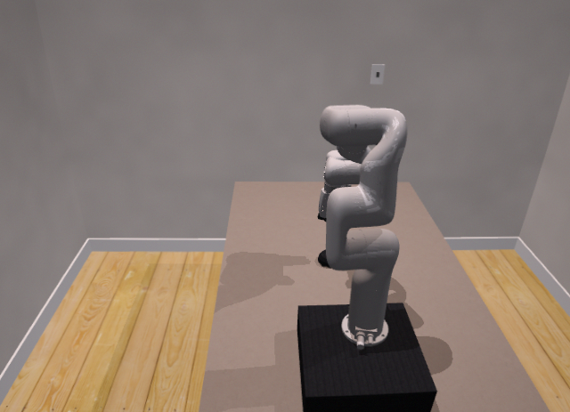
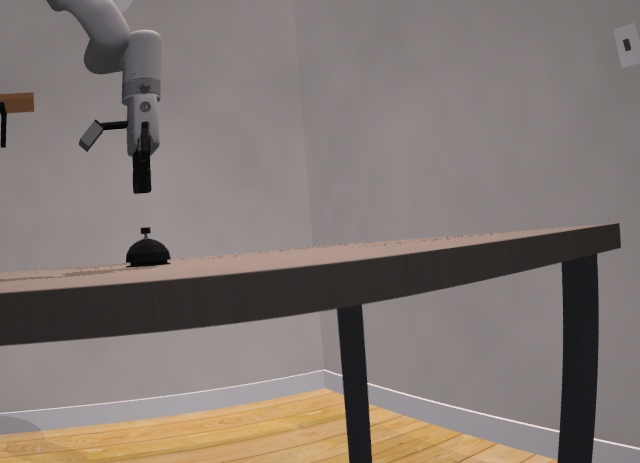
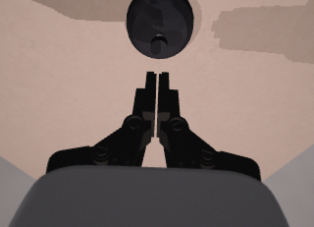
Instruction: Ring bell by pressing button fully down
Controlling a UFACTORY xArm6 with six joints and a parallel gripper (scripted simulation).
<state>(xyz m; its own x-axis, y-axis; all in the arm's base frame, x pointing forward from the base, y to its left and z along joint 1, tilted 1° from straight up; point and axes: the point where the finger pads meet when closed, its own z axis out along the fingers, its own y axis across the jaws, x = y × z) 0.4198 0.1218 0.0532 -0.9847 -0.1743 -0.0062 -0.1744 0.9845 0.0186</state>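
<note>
My hand is 90 mm above the button. Also, from my hand: bell: 110 mm below.
</note>
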